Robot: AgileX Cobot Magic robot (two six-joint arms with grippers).
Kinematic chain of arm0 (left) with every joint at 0, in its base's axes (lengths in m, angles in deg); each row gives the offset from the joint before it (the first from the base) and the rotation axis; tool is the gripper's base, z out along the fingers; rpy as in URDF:
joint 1: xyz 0 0 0.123 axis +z
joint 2: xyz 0 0 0 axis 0.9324 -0.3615 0
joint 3: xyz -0.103 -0.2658 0.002 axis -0.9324 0.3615 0
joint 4: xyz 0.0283 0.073 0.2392 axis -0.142 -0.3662 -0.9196
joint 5: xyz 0 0 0 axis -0.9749 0.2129 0.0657
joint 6: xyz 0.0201 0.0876 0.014 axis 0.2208 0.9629 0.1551
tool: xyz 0 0 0 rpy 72.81 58.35 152.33
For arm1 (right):
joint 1: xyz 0 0 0.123 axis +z
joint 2: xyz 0 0 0 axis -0.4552 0.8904 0
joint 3: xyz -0.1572 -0.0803 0.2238 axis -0.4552 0.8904 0
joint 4: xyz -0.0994 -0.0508 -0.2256 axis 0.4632 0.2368 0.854
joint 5: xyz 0 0 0 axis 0.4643 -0.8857 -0.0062
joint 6: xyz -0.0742 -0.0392 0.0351 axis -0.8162 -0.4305 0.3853
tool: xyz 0 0 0 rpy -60.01 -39.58 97.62
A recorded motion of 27 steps. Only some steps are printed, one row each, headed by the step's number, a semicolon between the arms.
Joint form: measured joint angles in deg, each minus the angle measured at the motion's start. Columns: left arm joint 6, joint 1, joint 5, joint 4, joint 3, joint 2; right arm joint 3, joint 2, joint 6, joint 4, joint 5, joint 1.
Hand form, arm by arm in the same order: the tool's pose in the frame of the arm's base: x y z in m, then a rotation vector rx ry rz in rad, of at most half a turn. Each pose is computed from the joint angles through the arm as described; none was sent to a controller.
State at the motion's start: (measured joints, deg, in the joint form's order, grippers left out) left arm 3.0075 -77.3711 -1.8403 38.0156 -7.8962 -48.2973; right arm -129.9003 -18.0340 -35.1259 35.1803 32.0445 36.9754
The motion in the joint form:
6: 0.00 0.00 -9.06 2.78 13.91 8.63; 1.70 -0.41 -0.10 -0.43 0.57 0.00
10: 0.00 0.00 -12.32 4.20 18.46 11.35; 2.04 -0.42 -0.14 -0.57 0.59 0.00
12: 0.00 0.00 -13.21 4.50 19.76 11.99; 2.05 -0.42 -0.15 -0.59 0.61 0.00
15: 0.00 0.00 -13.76 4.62 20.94 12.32; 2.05 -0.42 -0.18 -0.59 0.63 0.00
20: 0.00 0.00 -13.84 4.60 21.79 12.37; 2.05 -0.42 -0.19 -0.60 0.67 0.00
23: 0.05 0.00 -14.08 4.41 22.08 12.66; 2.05 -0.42 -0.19 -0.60 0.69 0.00
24: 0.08 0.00 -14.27 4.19 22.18 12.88; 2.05 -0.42 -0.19 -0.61 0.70 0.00
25: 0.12 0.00 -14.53 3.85 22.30 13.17; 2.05 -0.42 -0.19 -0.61 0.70 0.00
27: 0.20 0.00 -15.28 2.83 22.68 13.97; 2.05 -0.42 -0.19 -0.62 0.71 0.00
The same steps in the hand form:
6: 0.0797 -0.0471 0.3865 0.5222 1.8676 -0.3932; 0.0606 0.0340 0.3818 -0.9061 1.6128 0.1906
10: 0.0759 -0.0460 0.3711 0.4807 1.8503 -0.4091; 0.0607 0.0346 0.3800 -0.9108 1.6169 0.1898
12: 0.0755 -0.0456 0.3663 0.4696 1.8488 -0.4119; 0.0607 0.0346 0.3800 -0.9111 1.6167 0.1902
15: 0.0760 -0.0455 0.3611 0.4628 1.8557 -0.4135; 0.0607 0.0347 0.3800 -0.9115 1.6162 0.1900
20: 0.0768 -0.0455 0.3566 0.4618 1.8686 -0.4149; 0.0607 0.0347 0.3800 -0.9116 1.6155 0.1905
23: 0.0762 -0.0451 0.3557 0.4614 1.8657 -0.4093; 0.0607 0.0347 0.3801 -0.9116 1.6152 0.1907
24: 0.0757 -0.0447 0.3556 0.4614 1.8616 -0.4033; 0.0607 0.0347 0.3801 -0.9116 1.6152 0.1910
25: 0.0750 -0.0441 0.3555 0.4618 1.8559 -0.3943; 0.0607 0.0347 0.3801 -0.9116 1.6152 0.1910
27: 0.0731 -0.0425 0.3549 0.4623 1.8409 -0.3684; 0.0607 0.0347 0.3801 -0.9116 1.6151 0.1912

